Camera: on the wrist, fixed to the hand. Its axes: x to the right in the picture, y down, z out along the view.
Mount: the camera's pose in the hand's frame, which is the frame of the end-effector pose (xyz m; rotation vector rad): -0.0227 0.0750 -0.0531 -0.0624 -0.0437 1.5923
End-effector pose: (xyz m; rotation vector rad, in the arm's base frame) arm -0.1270 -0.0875 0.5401 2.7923 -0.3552 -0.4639
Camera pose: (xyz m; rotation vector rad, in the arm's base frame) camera -0.1438 -0.1379 0.6184 1.5917 -2.1248 -0.0878
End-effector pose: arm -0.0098 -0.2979 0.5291 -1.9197 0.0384 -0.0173
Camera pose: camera -0.0355 -0.3726 0.4770 -1.4707 1.4930 1.0735
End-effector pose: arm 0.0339 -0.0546 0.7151 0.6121 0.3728 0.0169
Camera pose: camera 0.0013 0.0337 0.7250 0.7095 -0.2378 1.5251
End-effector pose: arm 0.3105 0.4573 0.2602 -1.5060 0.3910 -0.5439
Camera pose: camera 0.2692 0.4249 0.1814 -0.8420 1.3597 0.7643
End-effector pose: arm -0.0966 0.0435 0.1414 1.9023 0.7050 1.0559
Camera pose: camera -0.1481 0.0093 0.2131 2.2580 -1.1342 1.8121
